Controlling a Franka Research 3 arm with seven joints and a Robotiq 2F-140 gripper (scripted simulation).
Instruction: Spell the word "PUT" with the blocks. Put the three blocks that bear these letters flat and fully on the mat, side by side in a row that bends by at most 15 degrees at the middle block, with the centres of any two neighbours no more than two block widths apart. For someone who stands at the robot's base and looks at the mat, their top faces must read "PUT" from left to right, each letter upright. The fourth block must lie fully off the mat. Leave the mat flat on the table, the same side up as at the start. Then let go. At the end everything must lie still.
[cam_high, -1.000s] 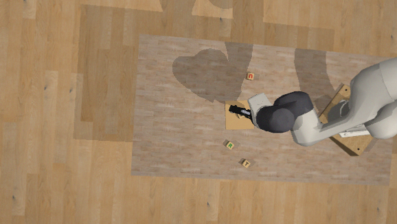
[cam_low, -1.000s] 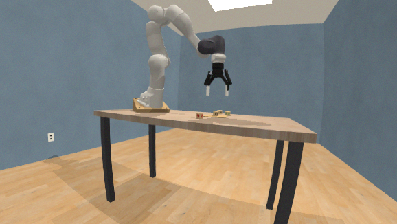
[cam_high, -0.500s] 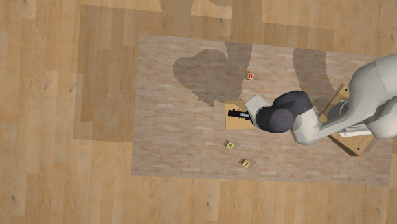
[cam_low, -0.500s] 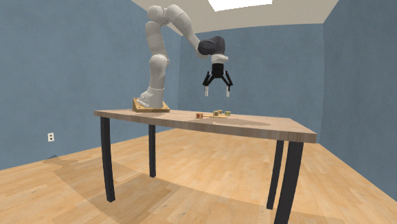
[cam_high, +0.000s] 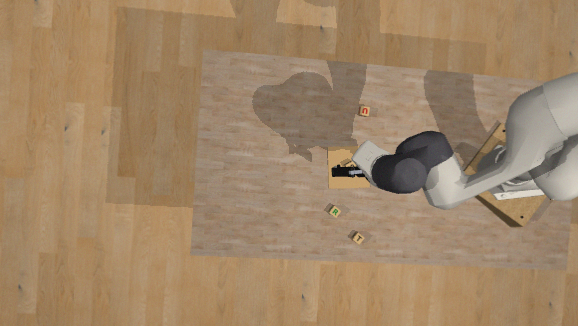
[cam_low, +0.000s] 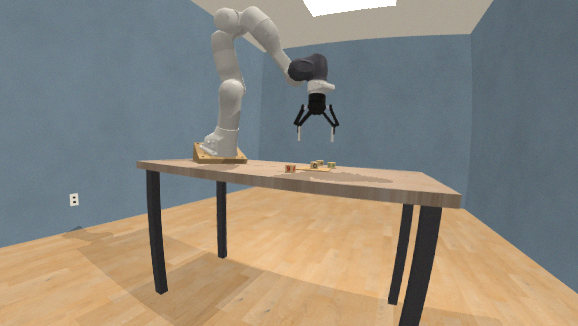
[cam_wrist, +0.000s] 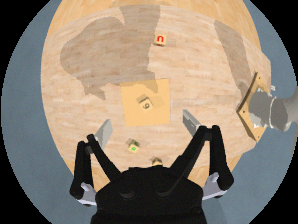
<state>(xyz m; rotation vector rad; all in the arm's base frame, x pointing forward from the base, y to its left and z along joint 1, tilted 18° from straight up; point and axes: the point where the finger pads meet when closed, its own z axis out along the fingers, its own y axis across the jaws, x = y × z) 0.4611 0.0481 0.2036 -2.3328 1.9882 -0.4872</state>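
Now: the block marked 6 12 cm below my hand. Round my hand: green P block: 4 cm ahead, 15 cm to the left, 12 cm below; red U block: 4 cm behind, 19 cm to the right, 12 cm below; tan mat: 13 cm below.
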